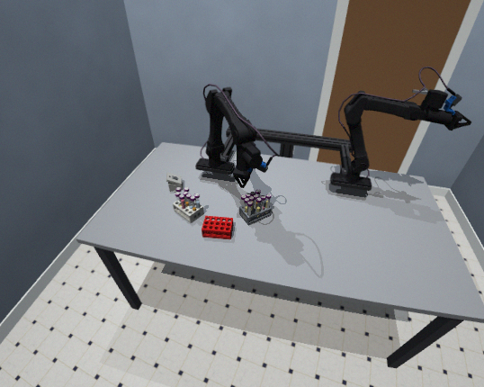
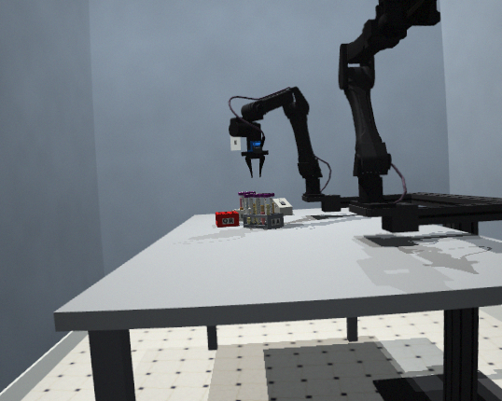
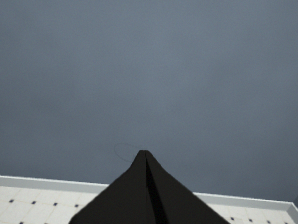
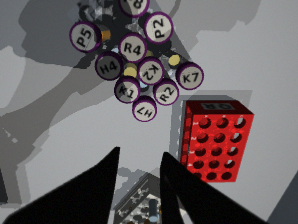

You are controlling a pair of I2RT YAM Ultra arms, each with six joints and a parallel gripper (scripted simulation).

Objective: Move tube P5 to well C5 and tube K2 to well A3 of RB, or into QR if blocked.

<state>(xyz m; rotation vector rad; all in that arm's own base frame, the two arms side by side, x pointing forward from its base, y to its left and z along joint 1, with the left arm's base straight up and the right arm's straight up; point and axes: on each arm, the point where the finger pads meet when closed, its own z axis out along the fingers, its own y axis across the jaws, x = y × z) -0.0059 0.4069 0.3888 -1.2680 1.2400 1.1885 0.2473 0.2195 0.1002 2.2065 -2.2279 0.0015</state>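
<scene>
Right now my right hand is 1 cm past the grey rack RA, 6 cm to the right of it and 17 cm above it. The rest, counted from my right hand: red rack QR 12 cm ahead, 9 cm to the right, 17 cm below; pale box 15 cm behind, 40 cm to the right, 15 cm below; white rack RB 3 cm ahead, 26 cm to the right, 17 cm below.
</scene>
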